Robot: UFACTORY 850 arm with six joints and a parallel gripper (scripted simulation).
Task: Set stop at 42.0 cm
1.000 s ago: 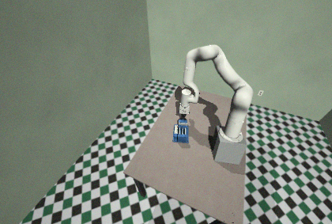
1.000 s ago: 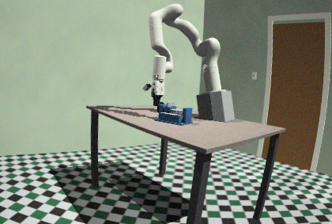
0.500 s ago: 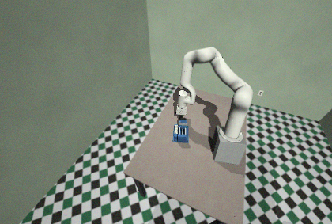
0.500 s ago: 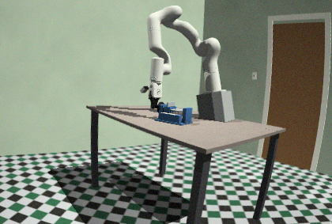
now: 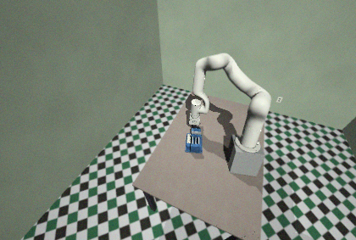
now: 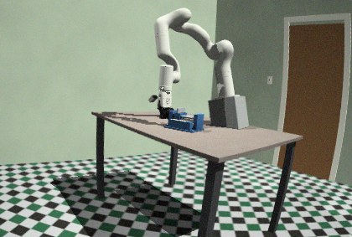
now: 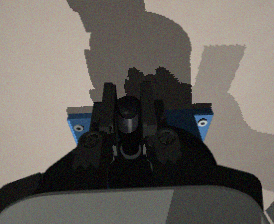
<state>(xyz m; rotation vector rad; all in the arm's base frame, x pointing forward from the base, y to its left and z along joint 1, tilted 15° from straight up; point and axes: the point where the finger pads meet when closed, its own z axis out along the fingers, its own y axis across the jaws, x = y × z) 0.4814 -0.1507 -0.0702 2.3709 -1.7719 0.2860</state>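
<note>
My gripper is now 40 mm past the stop block, 110 mm to the right of it and 30 mm below it.
</note>
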